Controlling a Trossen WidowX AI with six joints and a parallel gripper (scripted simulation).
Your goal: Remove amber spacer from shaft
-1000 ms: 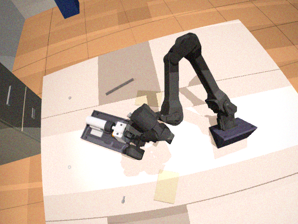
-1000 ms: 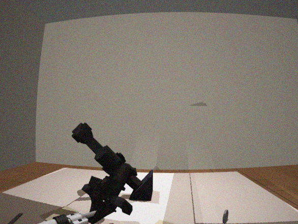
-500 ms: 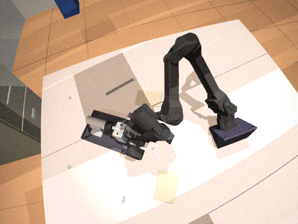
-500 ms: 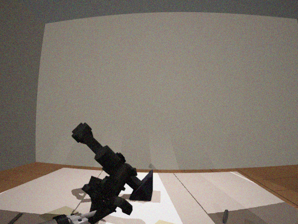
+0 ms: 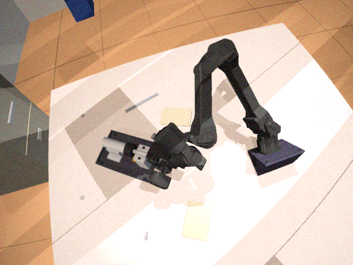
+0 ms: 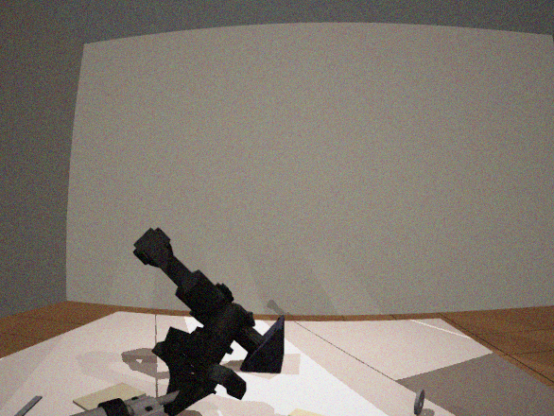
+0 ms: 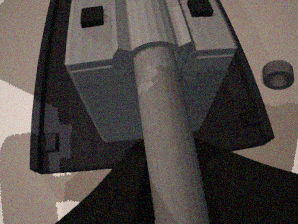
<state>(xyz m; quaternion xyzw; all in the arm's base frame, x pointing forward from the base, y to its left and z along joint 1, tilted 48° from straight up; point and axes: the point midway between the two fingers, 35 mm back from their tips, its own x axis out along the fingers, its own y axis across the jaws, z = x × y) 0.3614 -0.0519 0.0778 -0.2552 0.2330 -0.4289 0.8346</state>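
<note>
My gripper tip is 2 cm short of the grey shaft, 2 cm to the left of it and 3 cm below it. Also, from my gripper tip: black spacer: 6 cm ahead, 5 cm to the right, 3 cm above; thin grey bar: 1 cm behind, 29 cm to the right, 5 cm below; amber spacer: 6 cm ahead, 5 cm to the right, 3 cm below.
</note>
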